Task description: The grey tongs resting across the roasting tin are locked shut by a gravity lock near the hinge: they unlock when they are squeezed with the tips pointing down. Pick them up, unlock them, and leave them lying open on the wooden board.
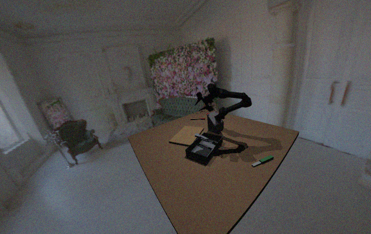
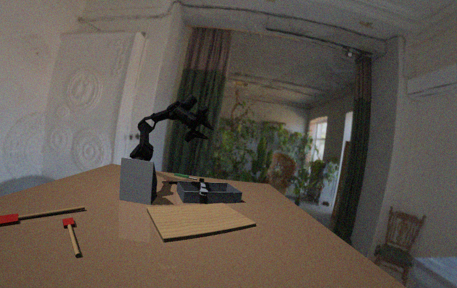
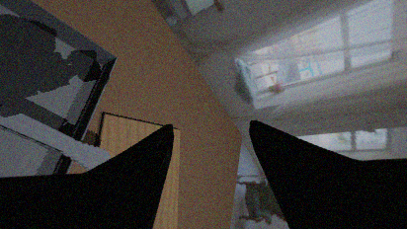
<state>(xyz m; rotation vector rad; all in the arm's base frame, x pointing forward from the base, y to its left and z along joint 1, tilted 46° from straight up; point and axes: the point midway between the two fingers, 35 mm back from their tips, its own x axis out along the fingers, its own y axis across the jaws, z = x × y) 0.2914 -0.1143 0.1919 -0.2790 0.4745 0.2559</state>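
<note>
Right now my gripper tip is 300 mm above the roasting tin, 100 mm to the right of it and 30 mm short of it. Round my gripper tip: wooden board (320 mm below, 200 mm to the right, 10 mm behind); red spatula (540 mm behind, 400 mm to the right, 320 mm below).
</note>
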